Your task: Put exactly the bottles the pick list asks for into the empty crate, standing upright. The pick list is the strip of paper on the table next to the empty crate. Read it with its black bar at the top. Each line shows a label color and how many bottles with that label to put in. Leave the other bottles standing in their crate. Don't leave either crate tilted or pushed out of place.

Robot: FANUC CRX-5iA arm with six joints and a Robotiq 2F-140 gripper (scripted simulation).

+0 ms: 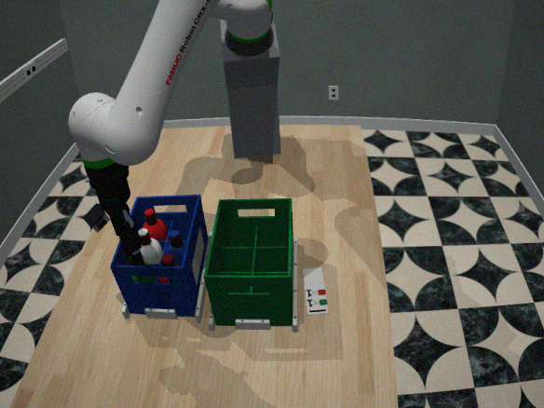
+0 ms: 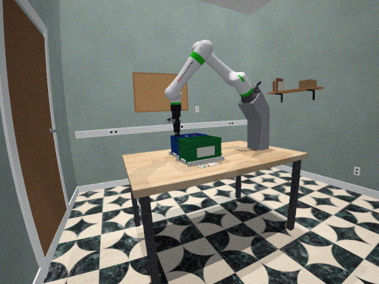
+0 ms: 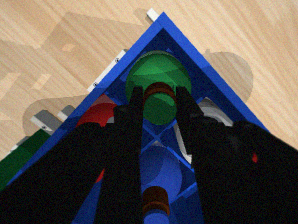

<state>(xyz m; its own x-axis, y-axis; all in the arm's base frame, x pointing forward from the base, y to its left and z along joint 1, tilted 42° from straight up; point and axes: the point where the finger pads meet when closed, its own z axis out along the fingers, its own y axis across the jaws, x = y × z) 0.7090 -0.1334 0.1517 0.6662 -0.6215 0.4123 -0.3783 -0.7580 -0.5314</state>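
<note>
Right now the green bottle is 8 cm below my hand. The rest, counted from my hand: blue bottle: 10 cm behind, 6 cm to the left, 8 cm below; white bottle: 9 cm behind, 2 cm to the right, 8 cm below; blue crate: 10 cm behind, 2 cm to the left, 9 cm below.
</note>
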